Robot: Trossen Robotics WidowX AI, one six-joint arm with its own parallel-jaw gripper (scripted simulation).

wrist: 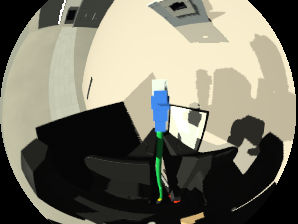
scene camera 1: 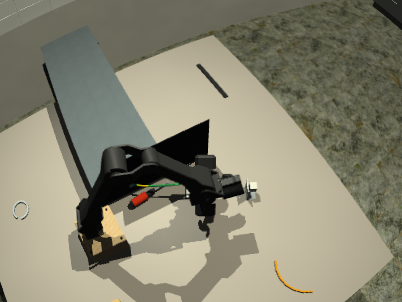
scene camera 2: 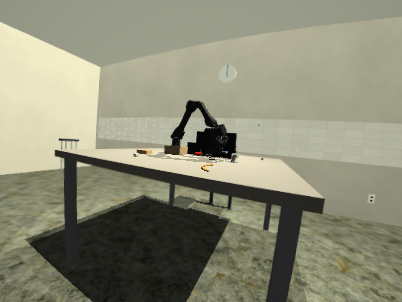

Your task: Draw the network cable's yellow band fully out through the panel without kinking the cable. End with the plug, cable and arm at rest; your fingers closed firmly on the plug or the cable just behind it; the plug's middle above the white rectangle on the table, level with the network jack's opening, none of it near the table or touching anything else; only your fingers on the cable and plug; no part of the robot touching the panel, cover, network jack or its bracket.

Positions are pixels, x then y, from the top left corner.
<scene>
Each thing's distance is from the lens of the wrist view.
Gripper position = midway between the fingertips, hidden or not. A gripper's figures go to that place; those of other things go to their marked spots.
my gripper (wrist: pixel 158 131): 0.10 m
blue plug (wrist: pixel 160 100): 0.06 m
</scene>
